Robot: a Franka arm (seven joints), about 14 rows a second.
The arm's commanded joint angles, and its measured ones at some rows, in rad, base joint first. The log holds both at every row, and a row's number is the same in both.
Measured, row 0:
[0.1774 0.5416 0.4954 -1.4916 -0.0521 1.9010 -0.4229]
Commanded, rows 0 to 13:
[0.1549 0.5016 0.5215 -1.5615 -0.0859 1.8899 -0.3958]
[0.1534 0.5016 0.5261 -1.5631 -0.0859 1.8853 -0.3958]
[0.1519 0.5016 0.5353 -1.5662 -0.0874 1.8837 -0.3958]
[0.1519 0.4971 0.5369 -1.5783 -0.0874 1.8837 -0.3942]
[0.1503 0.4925 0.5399 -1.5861 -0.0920 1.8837 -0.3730]
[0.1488 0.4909 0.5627 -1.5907 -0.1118 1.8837 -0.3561]
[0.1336 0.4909 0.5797 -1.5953 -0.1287 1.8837 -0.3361]
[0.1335 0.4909 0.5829 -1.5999 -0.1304 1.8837 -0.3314]
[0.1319 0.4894 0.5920 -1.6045 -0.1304 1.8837 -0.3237]
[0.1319 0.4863 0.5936 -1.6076 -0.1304 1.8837 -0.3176]
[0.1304 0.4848 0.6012 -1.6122 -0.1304 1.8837 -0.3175]
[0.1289 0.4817 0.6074 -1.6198 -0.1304 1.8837 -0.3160]
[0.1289 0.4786 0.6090 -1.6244 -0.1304 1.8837 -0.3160]
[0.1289 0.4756 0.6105 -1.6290 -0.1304 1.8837 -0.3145]
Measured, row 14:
[0.1427 0.4962 0.5893 -1.5749 -0.0975 1.8715 -0.3518]
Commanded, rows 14 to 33:
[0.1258 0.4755 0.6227 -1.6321 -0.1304 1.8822 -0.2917]
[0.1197 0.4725 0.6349 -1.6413 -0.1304 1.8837 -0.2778]
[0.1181 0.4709 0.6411 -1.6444 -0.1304 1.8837 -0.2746]
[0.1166 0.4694 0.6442 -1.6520 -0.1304 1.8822 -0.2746]
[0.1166 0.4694 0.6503 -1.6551 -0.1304 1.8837 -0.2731]
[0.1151 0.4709 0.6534 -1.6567 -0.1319 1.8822 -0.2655]
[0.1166 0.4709 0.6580 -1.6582 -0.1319 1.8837 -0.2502]
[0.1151 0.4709 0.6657 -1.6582 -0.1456 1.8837 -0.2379]
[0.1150 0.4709 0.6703 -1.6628 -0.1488 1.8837 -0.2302]
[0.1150 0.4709 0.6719 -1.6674 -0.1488 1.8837 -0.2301]
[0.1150 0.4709 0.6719 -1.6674 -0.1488 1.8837 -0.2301]
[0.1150 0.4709 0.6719 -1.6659 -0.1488 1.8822 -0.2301]
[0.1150 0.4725 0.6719 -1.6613 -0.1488 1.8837 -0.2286]
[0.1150 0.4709 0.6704 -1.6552 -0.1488 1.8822 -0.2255]
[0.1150 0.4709 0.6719 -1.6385 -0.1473 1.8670 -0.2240]
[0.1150 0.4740 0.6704 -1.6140 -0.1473 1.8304 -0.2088]
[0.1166 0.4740 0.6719 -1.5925 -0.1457 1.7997 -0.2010]
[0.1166 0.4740 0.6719 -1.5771 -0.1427 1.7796 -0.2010]
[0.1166 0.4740 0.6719 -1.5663 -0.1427 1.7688 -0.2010]
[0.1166 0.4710 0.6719 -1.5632 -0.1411 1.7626 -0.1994]
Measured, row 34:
[0.1191 0.4773 0.6496 -1.5864 -0.1267 1.8121 -0.2349]
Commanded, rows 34 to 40:
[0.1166 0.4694 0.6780 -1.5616 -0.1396 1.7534 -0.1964]
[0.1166 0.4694 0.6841 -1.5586 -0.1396 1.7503 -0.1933]
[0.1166 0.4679 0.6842 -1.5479 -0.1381 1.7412 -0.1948]
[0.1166 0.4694 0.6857 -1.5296 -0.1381 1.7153 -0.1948]
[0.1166 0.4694 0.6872 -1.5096 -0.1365 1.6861 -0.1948]
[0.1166 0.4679 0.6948 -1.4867 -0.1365 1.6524 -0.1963]
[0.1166 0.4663 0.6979 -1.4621 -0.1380 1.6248 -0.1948]
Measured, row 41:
[0.1188 0.4746 0.6676 -1.5161 -0.1293 1.7044 -0.2274]
